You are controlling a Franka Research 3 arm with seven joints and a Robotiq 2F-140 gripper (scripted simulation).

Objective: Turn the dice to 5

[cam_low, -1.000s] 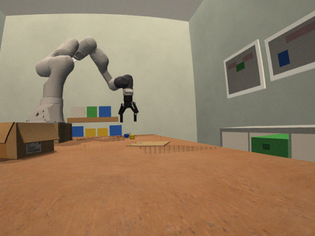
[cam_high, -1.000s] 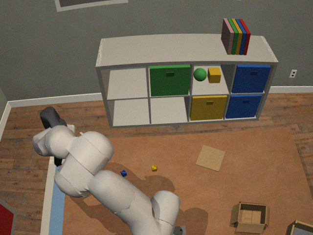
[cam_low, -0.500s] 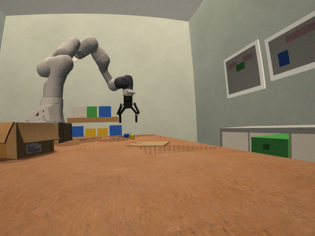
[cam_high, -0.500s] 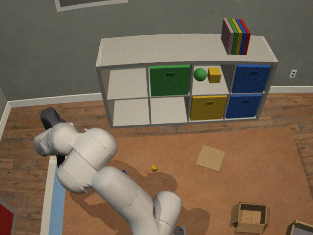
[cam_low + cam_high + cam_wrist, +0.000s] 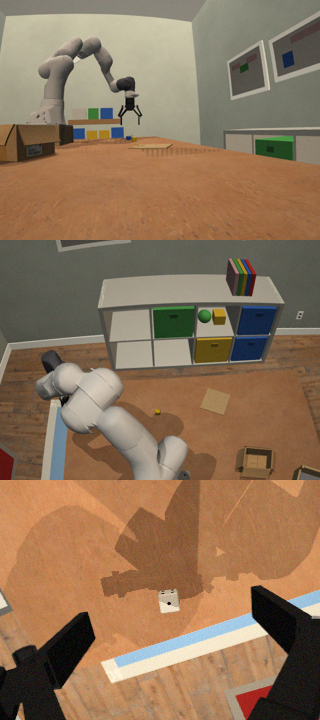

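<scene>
My hand is 1 cm to the right of the white die and 10 cm above it. Also, from my hand: tan mat 7 cm ahead, 75 cm to the right, 12 cm below; then yellow die 2 cm ahead, 43 cm to the right, 10 cm below; then blue die 2 cm behind, 27 cm to the right, 10 cm below.
</scene>
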